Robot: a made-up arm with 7 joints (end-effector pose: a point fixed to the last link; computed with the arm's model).
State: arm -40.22 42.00 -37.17 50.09 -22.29 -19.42 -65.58
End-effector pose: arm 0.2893 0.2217 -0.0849 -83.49 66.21 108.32
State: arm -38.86 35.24 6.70 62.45 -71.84 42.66 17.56
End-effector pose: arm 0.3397 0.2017 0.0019 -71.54 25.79 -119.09
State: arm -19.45 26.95 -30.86 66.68 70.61 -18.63 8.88
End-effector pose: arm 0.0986 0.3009 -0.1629 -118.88 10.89 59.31
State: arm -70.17 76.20 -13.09 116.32 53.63 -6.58 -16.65
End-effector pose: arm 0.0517 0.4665 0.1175 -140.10 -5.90 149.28
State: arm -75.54 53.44 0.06 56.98 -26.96 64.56 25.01
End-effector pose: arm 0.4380 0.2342 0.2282 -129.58 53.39 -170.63
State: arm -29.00 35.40 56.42 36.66 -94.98 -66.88 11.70
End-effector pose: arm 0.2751 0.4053 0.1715 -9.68 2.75 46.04
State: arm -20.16 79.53 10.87 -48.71 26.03 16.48 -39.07
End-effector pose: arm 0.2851 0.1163 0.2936 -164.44 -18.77 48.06
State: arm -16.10 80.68 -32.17 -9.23 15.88 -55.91 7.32
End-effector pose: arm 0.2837 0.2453 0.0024 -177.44 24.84 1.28
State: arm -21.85 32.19 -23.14 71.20 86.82 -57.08 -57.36
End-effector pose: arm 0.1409 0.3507 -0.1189 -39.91 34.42 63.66
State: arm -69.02 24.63 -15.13 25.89 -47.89 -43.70 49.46
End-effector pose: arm 0.4491 -0.0677 0.2498 32.57 16.34 -17.85
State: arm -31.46 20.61 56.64 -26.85 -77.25 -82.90 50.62
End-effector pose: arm 0.1917 0.2448 0.3753 -44.89 -41.92 58.58
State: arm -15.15 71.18 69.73 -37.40 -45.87 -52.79 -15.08
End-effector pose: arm 0.1873 0.1518 0.4574 154.79 -51.88 -15.51
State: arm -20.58 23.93 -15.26 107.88 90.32 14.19 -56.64
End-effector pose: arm -0.0485 0.3191 -0.0694 -21.44 -33.19 80.93
